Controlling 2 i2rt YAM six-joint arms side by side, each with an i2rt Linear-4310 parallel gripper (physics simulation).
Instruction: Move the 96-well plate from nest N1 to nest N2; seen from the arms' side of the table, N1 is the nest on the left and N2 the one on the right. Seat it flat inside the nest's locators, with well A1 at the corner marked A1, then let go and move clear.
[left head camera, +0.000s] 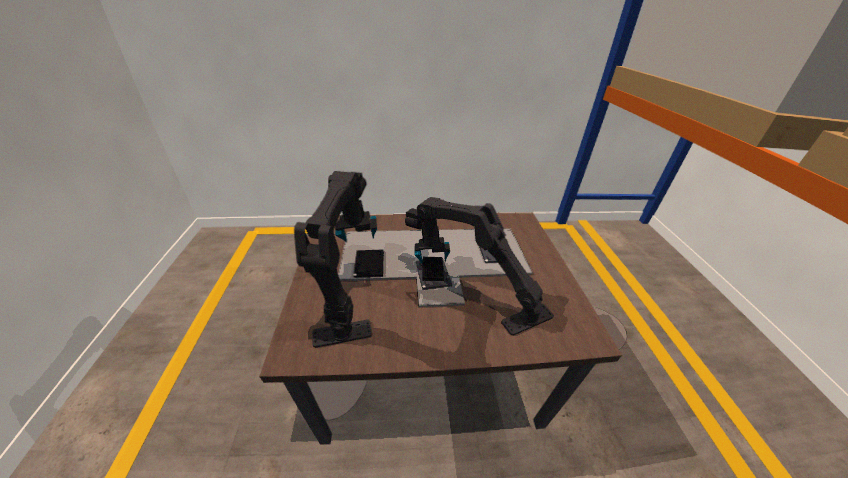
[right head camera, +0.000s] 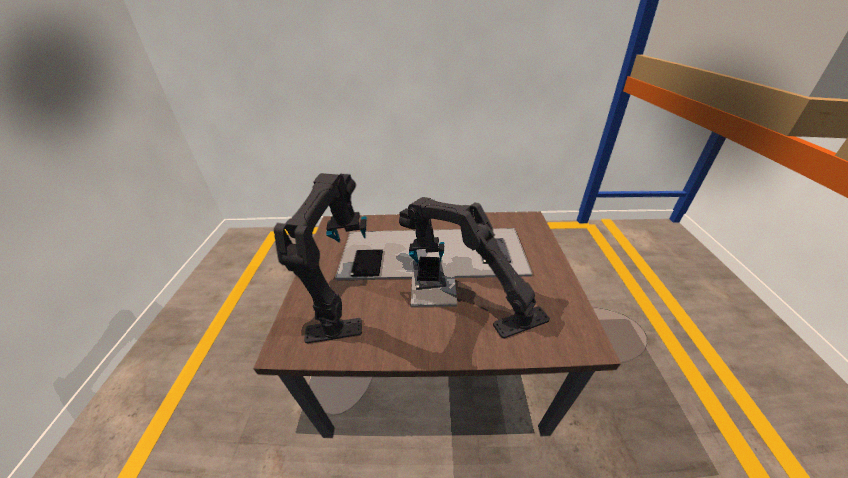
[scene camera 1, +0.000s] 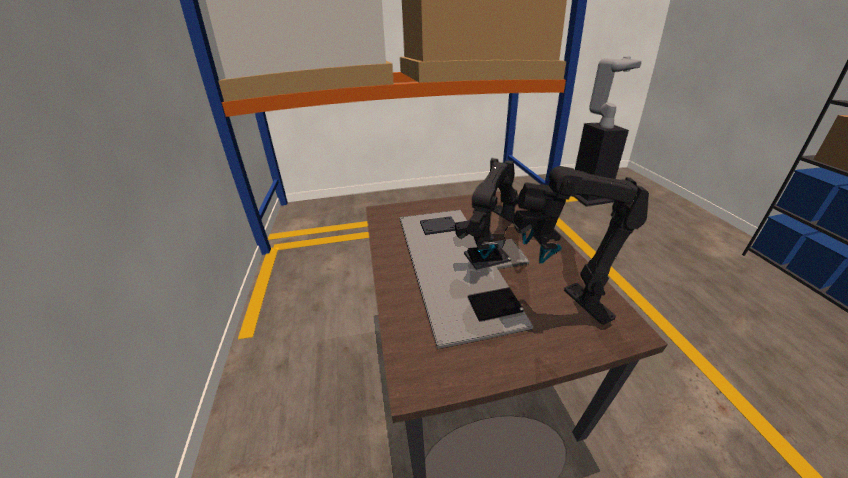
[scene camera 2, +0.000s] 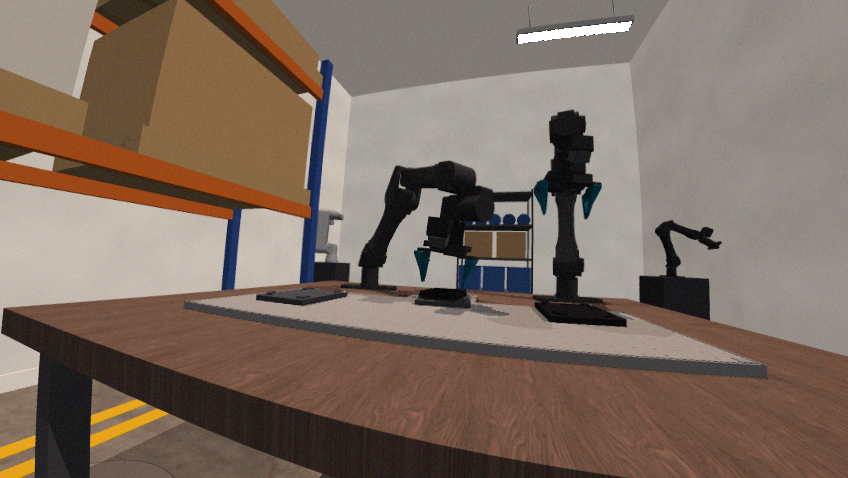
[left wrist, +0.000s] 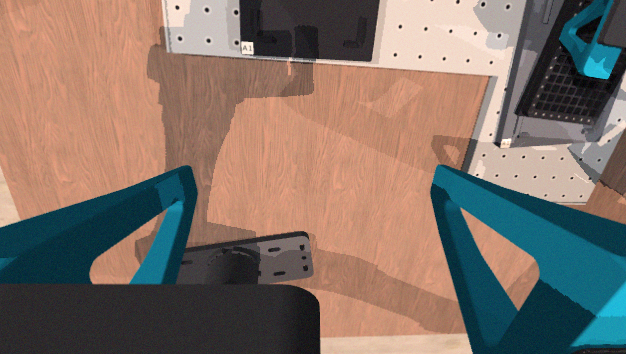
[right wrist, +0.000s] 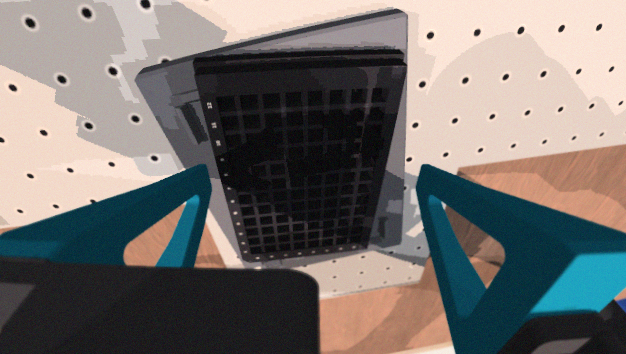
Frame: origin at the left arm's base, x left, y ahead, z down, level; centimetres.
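Seen in the pictures: left gripper, between the fingertips: (left head camera: 360, 239) (right head camera: 352, 239) (scene camera 1: 532, 253) (scene camera 2: 565, 216) (left wrist: 313, 178); right gripper, between the fingertips: (left head camera: 433, 262) (right head camera: 429, 262) (scene camera 1: 481, 250) (scene camera 2: 442, 285) (left wrist: 615, 40) (right wrist: 313, 176); left arm's base, origin of its link: (left head camera: 342, 334) (right head camera: 333, 331) (scene camera 1: 588, 303) (scene camera 2: 566, 300) (left wrist: 235, 262); right arm's base, origin of its link: (left head camera: 527, 319) (right head camera: 521, 322) (scene camera 1: 507, 215) (scene camera 2: 369, 288).
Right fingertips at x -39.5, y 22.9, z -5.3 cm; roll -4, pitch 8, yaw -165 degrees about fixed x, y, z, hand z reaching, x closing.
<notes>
Pixels of each thing's middle, then the offset from my right fingertips to it. "spot": a spot on its surface instead. Level surfaces: height alone.
- black 96-well plate, middle of its body: (right wrist: 304, 179) (left wrist: 586, 57) (scene camera 2: 444, 293) (right head camera: 428, 268) (left head camera: 432, 268) (scene camera 1: 484, 253) dy -1.6, dx +0.7, dz +1.9 cm
- grey middle nest, a spot on its surface: (right wrist: 175, 120) spot: dy +3.3, dx +5.6, dz +2.8 cm
- black nest N1, middle of its body: (scene camera 2: 573, 311) (scene camera 1: 495, 303) (left head camera: 369, 262) (right head camera: 367, 262) dy +9.4, dx +25.8, dz +3.2 cm
- grey nest N2, middle of its body: (scene camera 2: 305, 294) (right head camera: 493, 249) (left head camera: 493, 249) (scene camera 1: 438, 224) dy +5.1, dx -30.7, dz +3.2 cm
- pale perforated board, height of its surface: dz +4.0 cm
- wooden table, height of its surface: dz +5.3 cm
The black 96-well plate (left head camera: 432, 270) (scene camera 2: 442, 293) (left wrist: 560, 95) (right wrist: 300, 200) rests on the grey middle nest (right wrist: 175, 120), turned askew to it. Whether it lies flat is unclear. My right gripper (left head camera: 432, 258) (scene camera 2: 444, 283) (right wrist: 313, 176) is open, low over the plate, with fingertips a little above it and apart, holding nothing. My left gripper (left head camera: 358, 232) (scene camera 2: 565, 213) (left wrist: 313, 178) is open and empty, high above the table. The black nest N1 (left head camera: 369, 263) (scene camera 2: 578, 313) (left wrist: 310, 25) has its A1 tag at a near corner and bears no plate. The grey nest N2 (scene camera 1: 438, 225) (scene camera 2: 301, 295) bears no plate; my right arm partly hides it in the head views.
The nests stand on a pale perforated board (left wrist: 425, 45) (right wrist: 475, 100) on the wooden table (left head camera: 409, 338). My right forearm (left head camera: 463, 213) reaches inward over the board. The left arm's base (left head camera: 341, 333) and right arm's base (left head camera: 527, 319) stand along the table's near side.
</notes>
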